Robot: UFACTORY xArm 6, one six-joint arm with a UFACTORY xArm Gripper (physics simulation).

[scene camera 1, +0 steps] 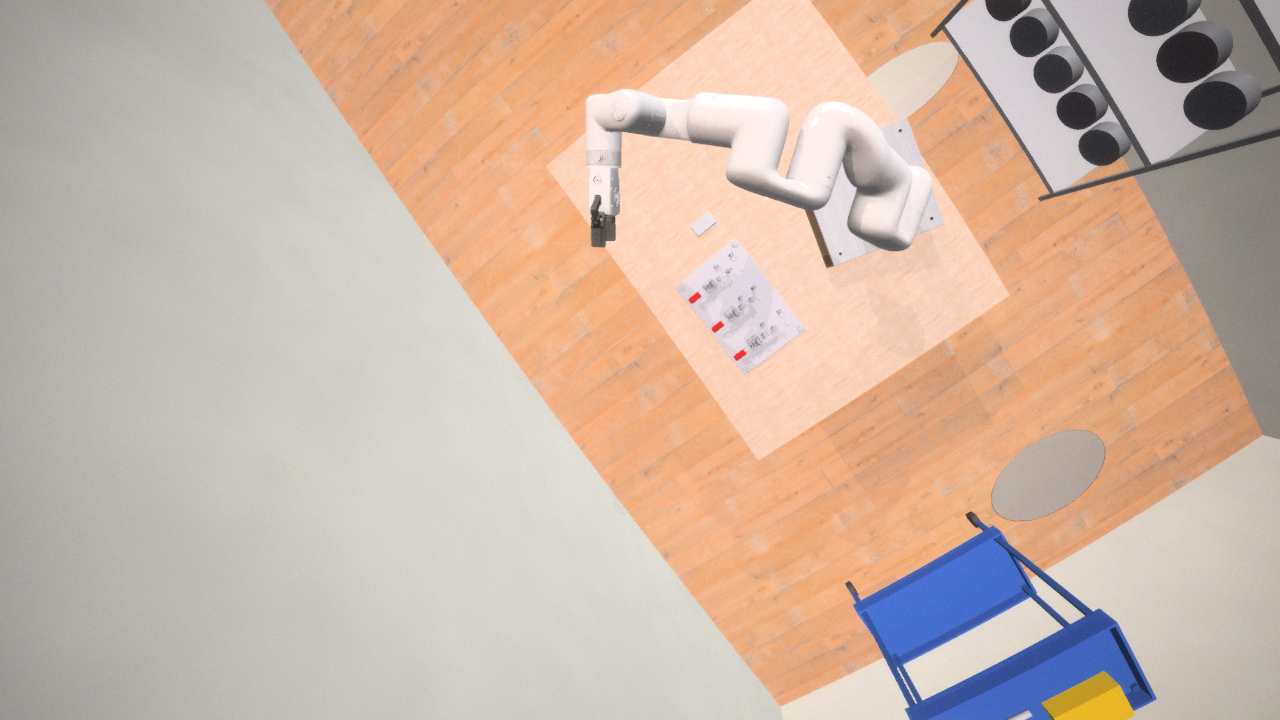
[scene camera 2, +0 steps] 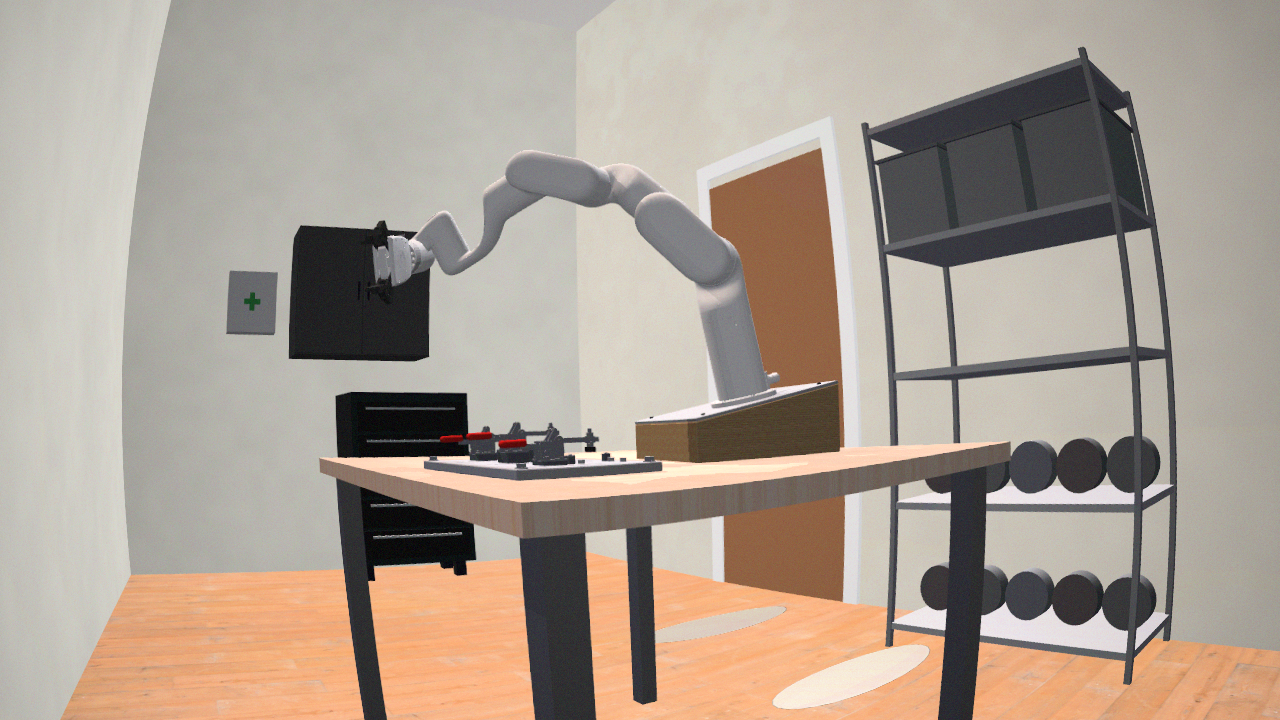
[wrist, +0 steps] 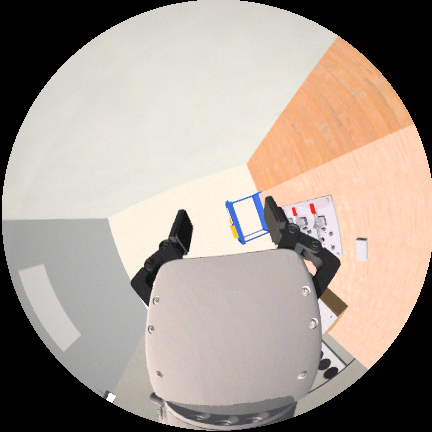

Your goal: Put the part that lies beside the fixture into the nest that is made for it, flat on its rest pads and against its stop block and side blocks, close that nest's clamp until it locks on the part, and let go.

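Seen in the pictures: gripper, between the fingertips: [scene camera 1: 603, 244] [scene camera 2: 369, 265] [wrist: 225, 211]; arm's base, origin of its link: [scene camera 2: 744, 401].
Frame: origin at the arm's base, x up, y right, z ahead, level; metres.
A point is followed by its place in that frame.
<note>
The part, a small white block [scene camera 1: 703, 223] {z 0.351, x -0.084, y 0.310 m} [wrist: 362, 249] {z 0.355, x -0.084, y 0.318 m}, lies on the table beside the fixture. The fixture is a grey plate [scene camera 1: 746, 361] {z 0.539, x -0.089, y -0.088 m} [scene camera 2: 501, 471] {z 0.570, x -0.094, y -0.072 m} [wrist: 336, 220] {z 0.453, x -0.093, y 0.225 m} with three clamps in a row, each with a red handle. The clamps' handles point toward one long edge of the plate. Details of the nests are too small to tell. My gripper [scene camera 1: 603, 234] {z 0.587, x 0.273, y 0.393 m} [scene camera 2: 379, 263] {z 0.587, x 0.273, y 0.393 m} [wrist: 225, 211] {z 0.587, x 0.273, y 0.393 m} is open with nothing between its fingers. It is high above the table, near the table's edge, well away from the part and the fixture. One finger hides part of the fixture in the wrist view.
The arm's base stands on a wooden wedge block [scene camera 2: 742, 431] {z 0.092, x -0.055, y -0.073 m} [wrist: 334, 300] {z 0.088, x -0.076, y 0.172 m} on the wooden table [scene camera 1: 805, 394] {z 0.473, x -0.104, y -0.295 m} [scene camera 2: 617, 516] {z 0.625, x -0.125, y -0.375 m} [wrist: 390, 200] {z 0.476, x -0.104, y 0.434 m}. A blue cart [scene camera 1: 948, 595] [wrist: 260, 220] stands away from the table. A shelf rack [scene camera 2: 1134, 465] stands behind the table.
</note>
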